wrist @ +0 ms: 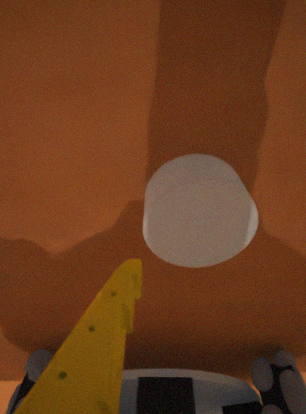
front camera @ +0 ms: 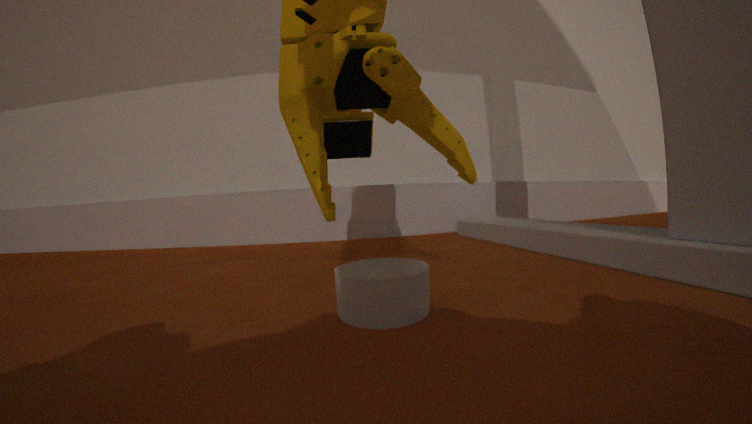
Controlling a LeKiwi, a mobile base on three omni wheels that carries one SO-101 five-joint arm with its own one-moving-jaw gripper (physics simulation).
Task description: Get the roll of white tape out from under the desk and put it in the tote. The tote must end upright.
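Frame: origin at the arm's base, x ahead, y left, z up, level; metres.
Seen in the pictures: hand at its tool point: (wrist: 141, 273) (front camera: 334, 211).
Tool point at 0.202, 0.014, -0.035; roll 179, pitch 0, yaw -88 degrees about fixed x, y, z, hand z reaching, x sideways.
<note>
A point is followed by its place in that frame, as x, y, z.
The roll of white tape (front camera: 382, 294) {0.169, -0.009, -0.072} (wrist: 199, 212) {0.204, -0.009, -0.065} lies flat on the brown floor, near the middle of both views. My yellow gripper (front camera: 401, 202) is open and empty, pointing down above the roll in the front view, its jaws spread in a wide V and both tips higher than the roll's top. In the wrist view one notched jaw shows at the lower left, its tip short of the roll and to its left; the moving jaw is out of that picture. The tote does not show in either view.
A pale wall (front camera: 157, 152) {0.484, 0.374, 0.084} with a baseboard (front camera: 157, 223) {0.471, 0.368, -0.045} stands behind the roll. A low grey bar (front camera: 579, 250) {0.244, -0.183, -0.079} runs along the floor at the right, beside a tall grey panel (front camera: 705, 121) {0.157, -0.210, 0.010}. My base (wrist: 210, 387) {0.017, -0.041, -0.057} with its wheels shows at the bottom of the wrist view.
</note>
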